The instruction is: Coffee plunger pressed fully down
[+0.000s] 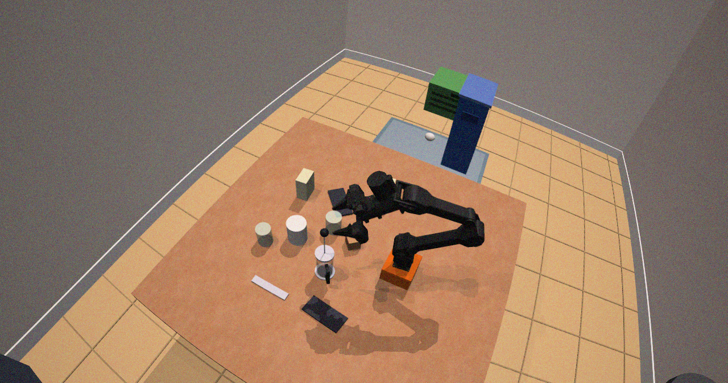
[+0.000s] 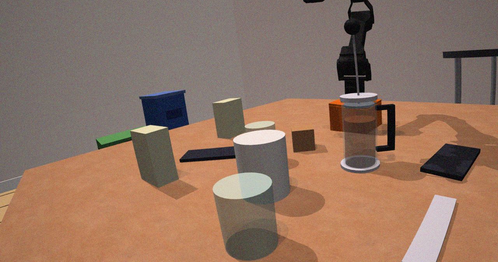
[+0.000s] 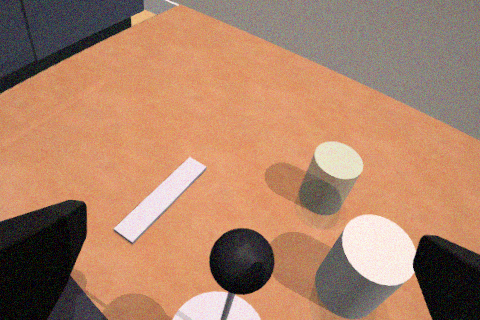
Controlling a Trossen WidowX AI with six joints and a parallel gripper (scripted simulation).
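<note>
The coffee press is 2 cm ahead of my gripper tip, 2 cm to the left of it and 19 cm below it. Also, from my gripper tip: white cylinder 19 cm ahead, 9 cm to the right, 27 cm below; brown cube 2 cm behind, 15 cm to the right, 29 cm below.
</note>
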